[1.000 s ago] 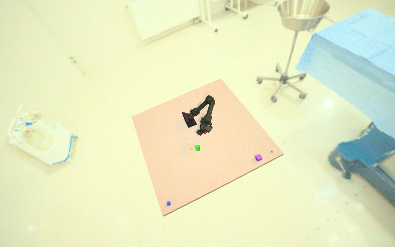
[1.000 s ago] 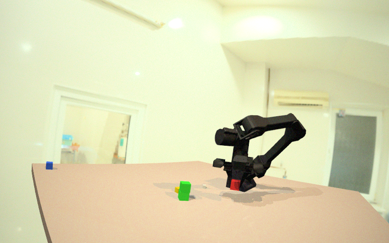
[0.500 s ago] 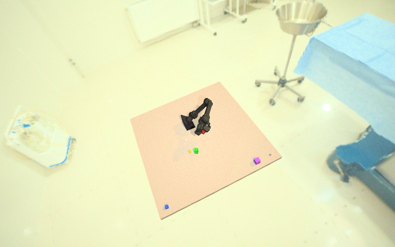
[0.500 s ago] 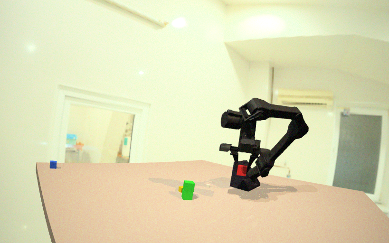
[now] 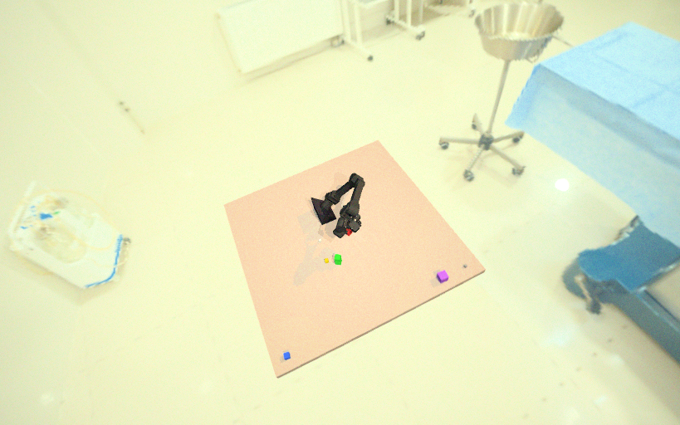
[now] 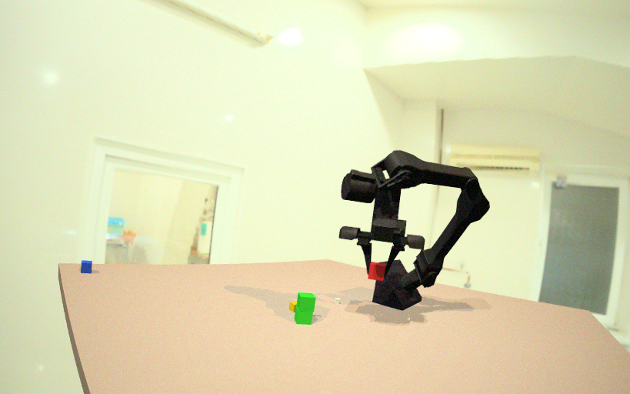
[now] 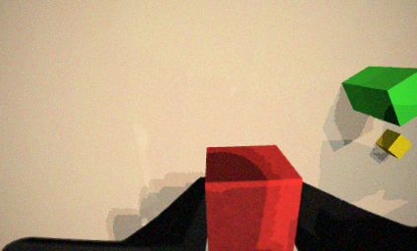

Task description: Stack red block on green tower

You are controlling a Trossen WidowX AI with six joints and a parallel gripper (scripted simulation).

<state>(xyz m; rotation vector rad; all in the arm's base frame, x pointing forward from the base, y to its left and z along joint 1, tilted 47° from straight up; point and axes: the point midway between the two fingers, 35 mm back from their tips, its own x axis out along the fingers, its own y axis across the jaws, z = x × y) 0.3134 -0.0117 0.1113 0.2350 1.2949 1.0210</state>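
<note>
Now: the small yellow block 180 mm to the right of my gripper tip, 120 mm below it and 70 mm ahead of it. The rest, counted from my gripper tip: purple block: 420 mm ahead, 410 mm to the left, 110 mm below; tiny white block: 180 mm to the right, 130 mm below, 90 mm behind; red block: 10 mm above.
</note>
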